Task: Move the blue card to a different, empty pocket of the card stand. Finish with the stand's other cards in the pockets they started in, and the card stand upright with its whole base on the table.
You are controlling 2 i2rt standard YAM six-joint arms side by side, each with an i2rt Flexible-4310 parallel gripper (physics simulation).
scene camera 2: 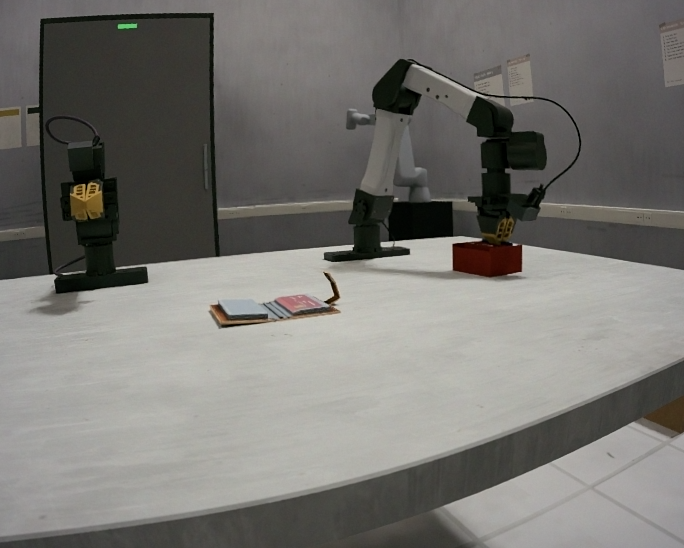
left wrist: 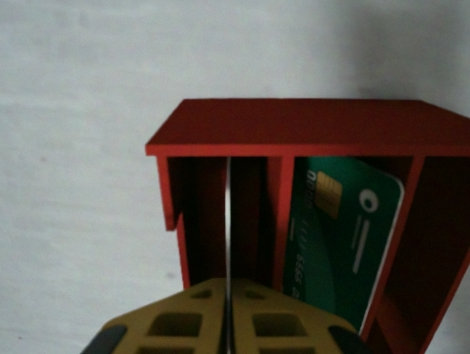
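Where they show: left gripper, fingertip midpoint: (left wrist: 229, 291); right gripper, fingertip midpoint: (scene camera 2: 85, 204); left arm's base at its link origin: (scene camera 2: 367, 254); right arm's base at its link origin: (scene camera 2: 101, 277).
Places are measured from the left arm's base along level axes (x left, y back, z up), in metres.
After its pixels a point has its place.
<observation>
The red card stand (scene camera 2: 487, 260) {x 0.067, y -0.372, z 0.025 m} (left wrist: 300, 127) {x 0.122, y -0.372, z 0.035 m} is upright on the table at the right of the scene view. In the left wrist view the blue card (left wrist: 228, 215) {x 0.138, y -0.355, z 0.052 m} is edge-on, a thin pale line in the stand's leftmost visible pocket, away from both pocket walls; its blue face is hidden. My left gripper (scene camera 2: 500, 239) {x 0.134, y -0.319, z 0.039 m} (left wrist: 229, 291) {x 0.134, y -0.319, z 0.039 m}, pointing down over the stand, is shut on this card. A green card (left wrist: 345, 225) {x 0.102, y -0.344, z 0.034 m} leans in the pocket to the right. No card shows in the pocket at the far right. My right gripper (scene camera 2: 86, 200) {x -0.596, y -0.289, z 0.162 m} is shut, raised at the far left of the scene view.
An open booklet-like item (scene camera 2: 242, 308) {x -0.379, y -0.437, z 0.009 m} with grey and pink panels lies mid-table on a brown base, with a bent brown strip (scene camera 2: 331, 287) {x -0.243, y -0.410, z 0.018 m} at its right end. The table's front edge (scene camera 2: 399, 488) {x -0.367, y -0.849, z -0.018 m} curves across the lower scene view.
</observation>
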